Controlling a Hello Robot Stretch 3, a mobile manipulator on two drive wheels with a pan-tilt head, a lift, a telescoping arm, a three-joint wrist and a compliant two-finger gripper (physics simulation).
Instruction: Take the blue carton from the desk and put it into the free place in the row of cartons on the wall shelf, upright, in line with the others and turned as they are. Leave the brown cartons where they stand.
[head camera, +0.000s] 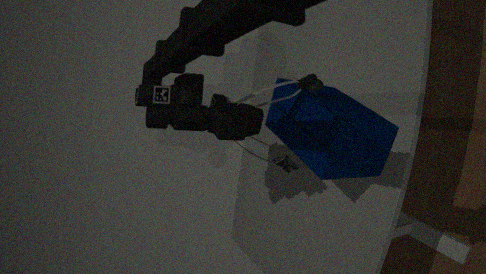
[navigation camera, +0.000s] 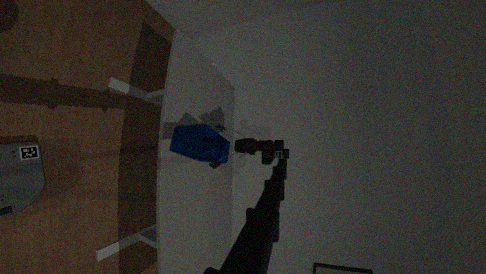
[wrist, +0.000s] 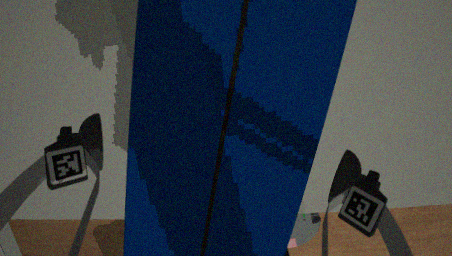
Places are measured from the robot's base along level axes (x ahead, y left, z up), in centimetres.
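Pixels of known places: gripper, fingertip midpoint: (head camera: 309, 125) (navigation camera: 212, 145).
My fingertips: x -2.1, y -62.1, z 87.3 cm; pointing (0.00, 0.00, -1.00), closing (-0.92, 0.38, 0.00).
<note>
For each thing: its top centre in the pictures, then the offset to it from my fingertips. "spot": a spot on its surface instead. Level surfaces: height alone.
- blue carton, middle of its top: (head camera: 297, 123) (navigation camera: 218, 146) dx -0.3, dy -0.6, dz +2.7 cm
- pale desk, its level: dz -15.3 cm
- wooden floor, its level: dz -87.3 cm
- dark picture frame, surface spot: (navigation camera: 345, 268) spot: dx -105.9, dy -46.6, dz +81.0 cm
The blue carton (head camera: 350, 140) (navigation camera: 195, 142) (wrist: 280, 75) is on the pale desk (head camera: 320, 230) (navigation camera: 190, 210) (wrist: 400, 100). A thin dark line runs along its face in the wrist view. My gripper (head camera: 298, 122) (navigation camera: 218, 146) (wrist: 220, 151) is open at the carton's wall-side end. Its two fingertips stand on either side of the carton, with a gap on each side in the wrist view, wider on the right. The near carton face hides what lies behind it. The wall shelf and the brown cartons do not show.
My dark arm (head camera: 240, 25) (navigation camera: 260, 220) reaches past the desk along the wall. Pale desk legs (head camera: 452, 247) (navigation camera: 117, 85) stand over the wooden floor (navigation camera: 75, 60). My base (navigation camera: 20, 185) is at the left of the navigation view. A dark picture frame (navigation camera: 345, 268) is at its bottom right.
</note>
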